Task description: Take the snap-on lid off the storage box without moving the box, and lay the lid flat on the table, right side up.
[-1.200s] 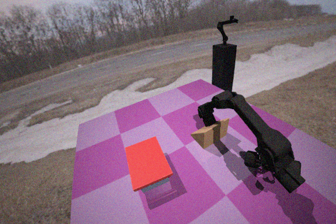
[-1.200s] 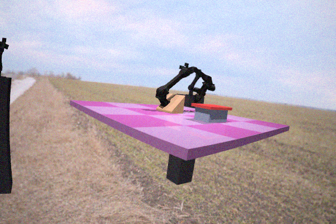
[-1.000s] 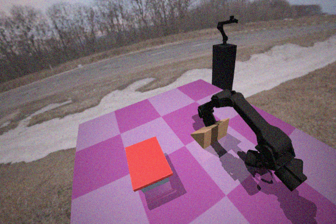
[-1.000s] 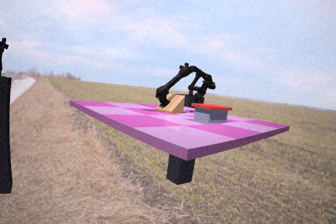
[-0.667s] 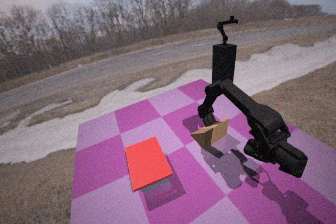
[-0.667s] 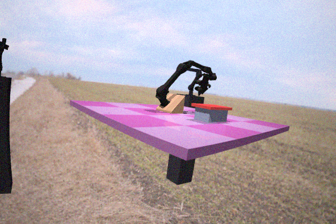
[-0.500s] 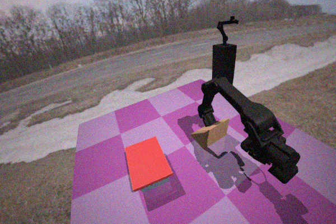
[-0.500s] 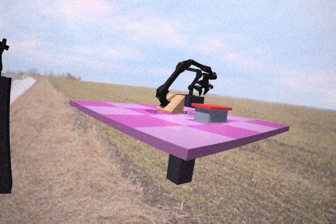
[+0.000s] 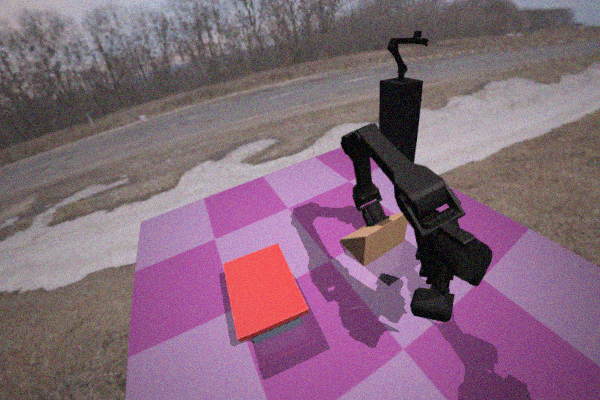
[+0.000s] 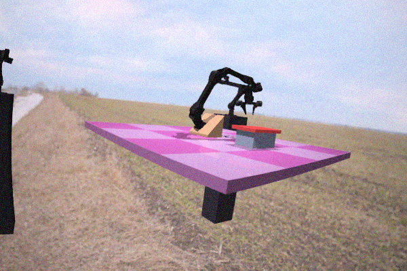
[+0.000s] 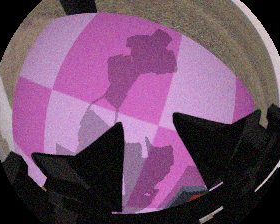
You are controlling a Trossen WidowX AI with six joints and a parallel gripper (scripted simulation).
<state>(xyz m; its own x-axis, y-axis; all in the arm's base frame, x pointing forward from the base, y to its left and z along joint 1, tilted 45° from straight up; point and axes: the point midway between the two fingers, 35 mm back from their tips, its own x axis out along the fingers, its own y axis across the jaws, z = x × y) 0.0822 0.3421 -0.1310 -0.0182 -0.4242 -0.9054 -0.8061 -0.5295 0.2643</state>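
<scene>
The red lid lies 33 cm ahead of my gripper tip, 26 cm to the right of it and 7 cm below it. Also, from my gripper tip: grey storage box 33 cm ahead, 26 cm to the right, 11 cm below.
</scene>
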